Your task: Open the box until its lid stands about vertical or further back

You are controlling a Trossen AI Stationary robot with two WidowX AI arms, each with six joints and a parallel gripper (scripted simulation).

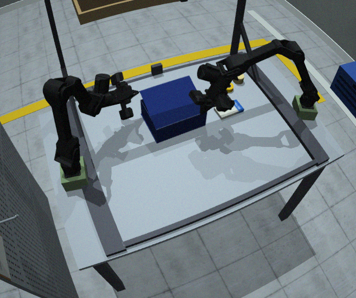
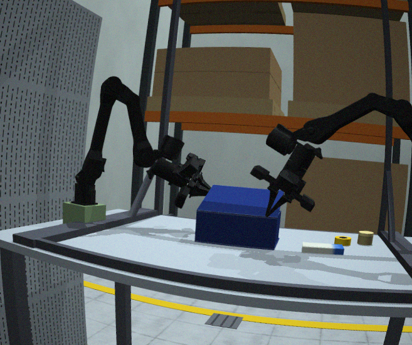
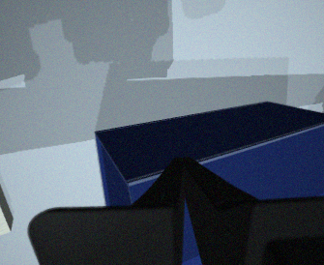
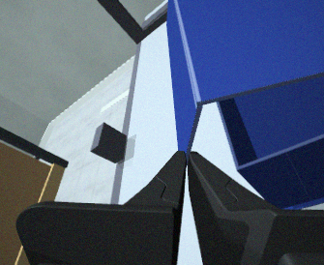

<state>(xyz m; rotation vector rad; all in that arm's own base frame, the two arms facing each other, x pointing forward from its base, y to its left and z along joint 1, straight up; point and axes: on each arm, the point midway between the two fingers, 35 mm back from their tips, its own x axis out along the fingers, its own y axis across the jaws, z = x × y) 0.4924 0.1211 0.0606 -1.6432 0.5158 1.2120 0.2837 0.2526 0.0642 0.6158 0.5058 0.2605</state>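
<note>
The lid flap lies 1 cm behind my right hand and 14 cm to the left of it. Also, from my right hand: yellow ring (2 cm behind, 45 cm to the left, 12 cm below); tan cylinder (5 cm behind, 53 cm to the left, 10 cm below).
</note>
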